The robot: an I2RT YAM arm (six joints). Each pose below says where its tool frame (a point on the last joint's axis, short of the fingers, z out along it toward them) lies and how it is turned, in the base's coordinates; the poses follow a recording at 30 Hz.
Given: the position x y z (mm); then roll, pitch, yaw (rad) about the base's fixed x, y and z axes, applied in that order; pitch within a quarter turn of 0, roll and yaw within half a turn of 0.
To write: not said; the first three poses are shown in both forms.
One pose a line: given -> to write
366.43 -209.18 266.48 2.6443 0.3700 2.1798 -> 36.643 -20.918 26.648 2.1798 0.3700 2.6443
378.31 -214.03 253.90 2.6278 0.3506 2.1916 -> 37.831 -21.403 25.390 2.1916 0.3506 2.6278
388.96 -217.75 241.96 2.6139 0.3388 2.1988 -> 38.896 -21.775 24.196 2.1988 0.3388 2.6139
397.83 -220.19 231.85 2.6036 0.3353 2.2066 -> 39.783 -22.019 23.185 2.2066 0.3353 2.6036
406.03 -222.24 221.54 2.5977 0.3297 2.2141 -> 40.603 -22.224 22.154 2.2141 0.3297 2.5977
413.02 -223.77 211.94 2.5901 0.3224 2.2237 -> 41.302 -22.377 21.194 2.2237 0.3224 2.5901
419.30 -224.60 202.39 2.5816 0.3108 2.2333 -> 41.930 -22.460 20.239 2.2333 0.3108 2.5816
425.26 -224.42 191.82 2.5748 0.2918 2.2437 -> 42.526 -22.442 19.182 2.2437 0.2918 2.5748
